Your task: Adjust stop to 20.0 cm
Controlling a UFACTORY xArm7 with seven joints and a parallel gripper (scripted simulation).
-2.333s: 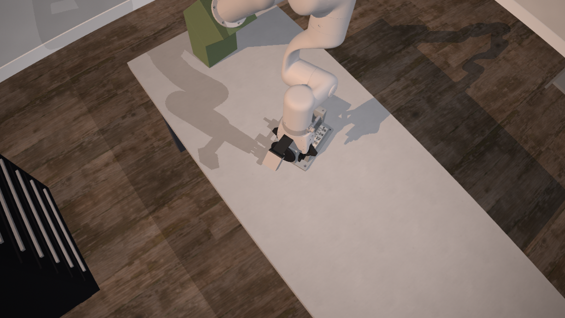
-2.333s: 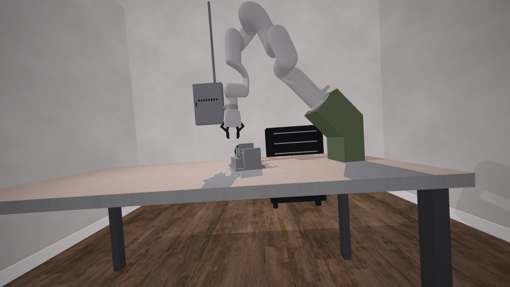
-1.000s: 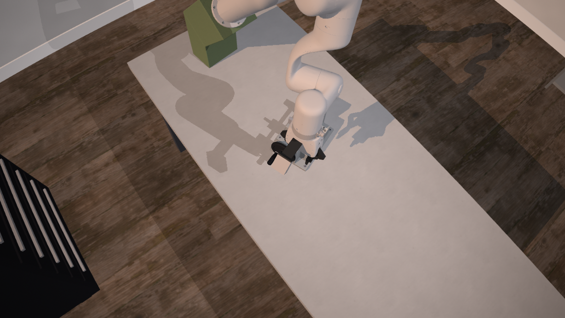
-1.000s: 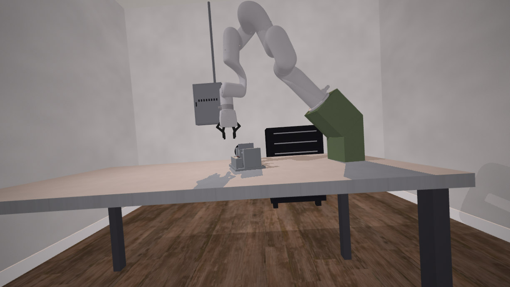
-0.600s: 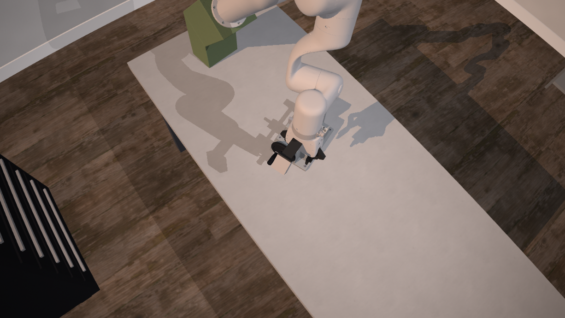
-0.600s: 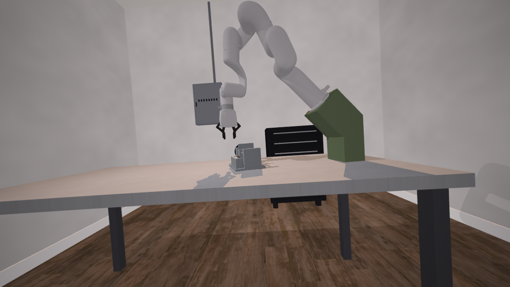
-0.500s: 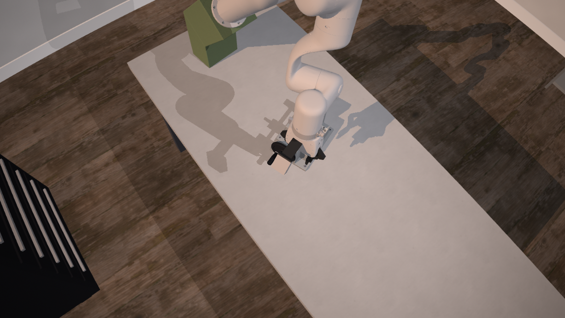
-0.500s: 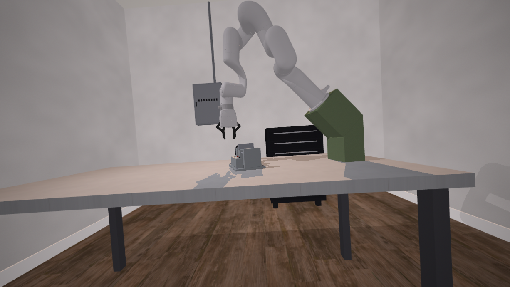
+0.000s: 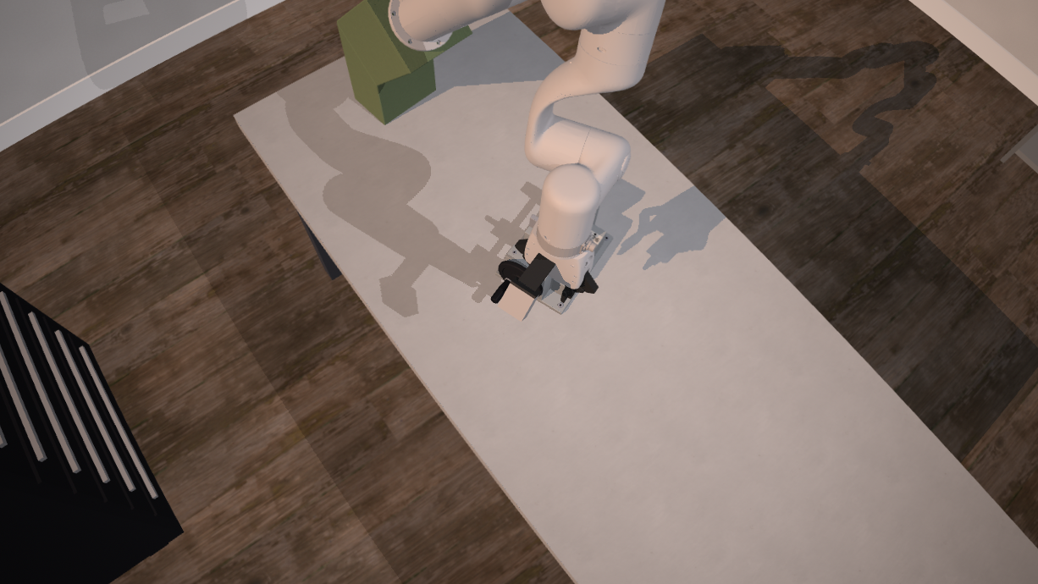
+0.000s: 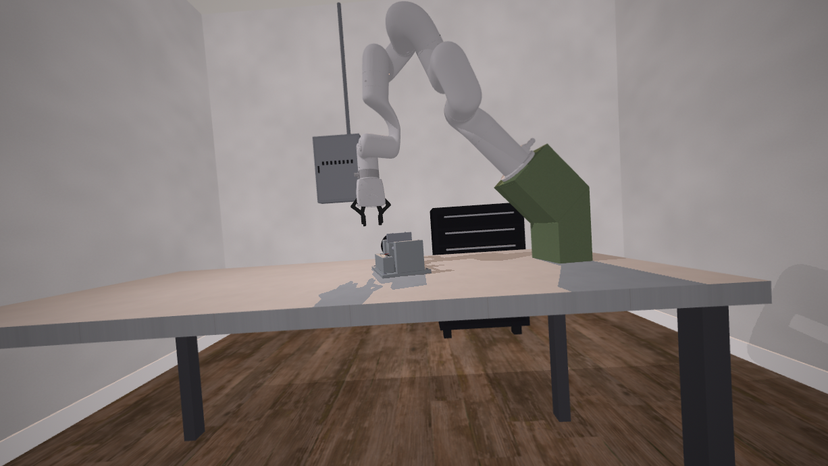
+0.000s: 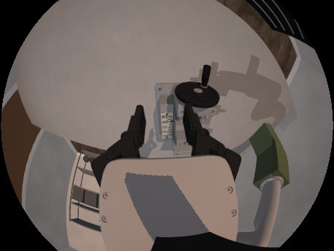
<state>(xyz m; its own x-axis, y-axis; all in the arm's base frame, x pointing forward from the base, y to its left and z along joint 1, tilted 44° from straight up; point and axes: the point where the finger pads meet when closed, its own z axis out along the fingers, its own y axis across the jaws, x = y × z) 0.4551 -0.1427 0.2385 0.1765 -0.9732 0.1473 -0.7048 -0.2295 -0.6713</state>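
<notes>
Right now the black handwheel is 12 cm below my hand, 8 cm behind it and 2 cm to the right of it. From my hand the other things lie so: handwheel knob 12 cm below, 8 cm behind, 4 cm to the right; grey stop block 10 cm to the left, 8 cm below, 8 cm behind.
</notes>
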